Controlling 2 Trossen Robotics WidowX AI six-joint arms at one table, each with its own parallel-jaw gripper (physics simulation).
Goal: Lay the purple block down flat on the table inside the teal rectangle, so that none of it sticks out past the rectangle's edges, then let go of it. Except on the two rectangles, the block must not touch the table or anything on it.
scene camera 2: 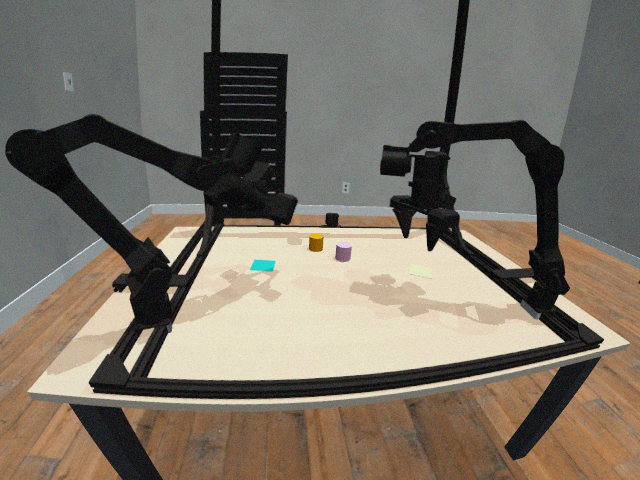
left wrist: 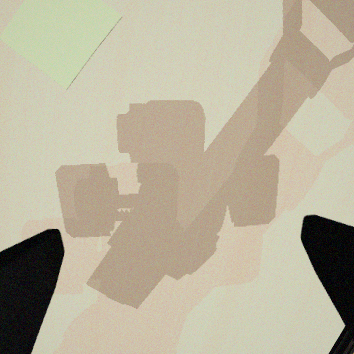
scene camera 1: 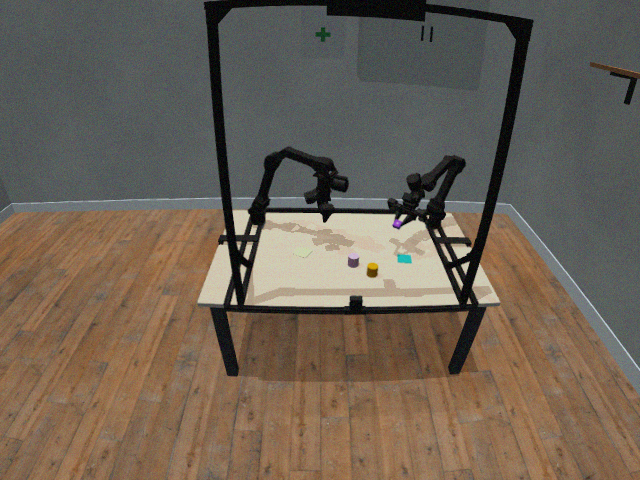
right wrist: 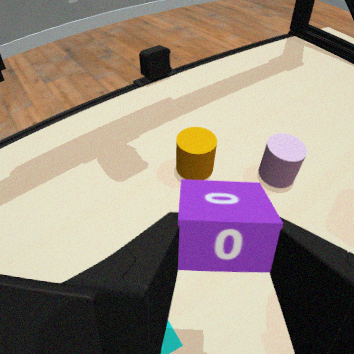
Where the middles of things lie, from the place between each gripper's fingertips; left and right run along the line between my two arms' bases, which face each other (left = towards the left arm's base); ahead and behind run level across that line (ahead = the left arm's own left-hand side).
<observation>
I see the pale rectangle (left wrist: 59,45) 100 mm behind my left hand, 80 mm to the left of it and 130 mm below it. From my left hand the other things lie so: purple block (right wrist: 232,226): 110 mm behind, 320 mm to the right, 30 mm above; orange cylinder (right wrist: 195,146): 250 mm behind, 210 mm to the right, 110 mm below.
I see the purple block right at my right hand. Also, from my right hand: pale rectangle: 1 cm ahead, 41 cm to the left, 16 cm below; then orange cylinder: 14 cm behind, 11 cm to the left, 14 cm below.
</observation>
